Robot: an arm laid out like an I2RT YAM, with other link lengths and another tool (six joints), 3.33 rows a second.
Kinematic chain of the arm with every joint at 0, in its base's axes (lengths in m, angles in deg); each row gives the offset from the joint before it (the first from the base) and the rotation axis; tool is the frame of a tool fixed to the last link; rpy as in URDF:
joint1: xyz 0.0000 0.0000 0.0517 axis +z
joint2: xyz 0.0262 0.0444 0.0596 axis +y
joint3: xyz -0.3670 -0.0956 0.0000 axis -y
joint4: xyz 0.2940 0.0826 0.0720 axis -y
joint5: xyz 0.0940 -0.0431 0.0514 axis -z
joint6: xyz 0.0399 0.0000 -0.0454 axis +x
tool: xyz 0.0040 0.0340 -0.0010 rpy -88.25 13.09 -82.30
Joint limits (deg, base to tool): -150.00..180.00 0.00..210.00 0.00..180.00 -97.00..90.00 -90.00..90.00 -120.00..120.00
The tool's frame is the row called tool.
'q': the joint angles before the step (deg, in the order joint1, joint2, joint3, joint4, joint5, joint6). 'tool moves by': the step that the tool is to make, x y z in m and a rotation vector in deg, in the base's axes. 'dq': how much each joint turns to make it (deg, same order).
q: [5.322 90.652 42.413 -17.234 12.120 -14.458]
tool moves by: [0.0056 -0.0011 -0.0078 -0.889 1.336 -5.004]
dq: [0.022 1.860 0.692 -1.280 2.689 4.437]
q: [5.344 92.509 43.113 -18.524 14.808 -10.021]
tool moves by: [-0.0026 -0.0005 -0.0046 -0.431 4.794 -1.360]
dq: [-0.002 1.375 1.406 -5.190 0.437 1.331]
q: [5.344 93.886 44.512 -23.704 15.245 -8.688]
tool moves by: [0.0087 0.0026 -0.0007 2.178 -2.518 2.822]
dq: [-0.066 0.822 0.001 4.055 -2.754 -2.186]
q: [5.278 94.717 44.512 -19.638 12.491 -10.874]
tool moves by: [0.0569 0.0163 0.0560 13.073 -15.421 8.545]
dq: [-0.048 0.892 8.034 9.686 -14.254 -1.992]
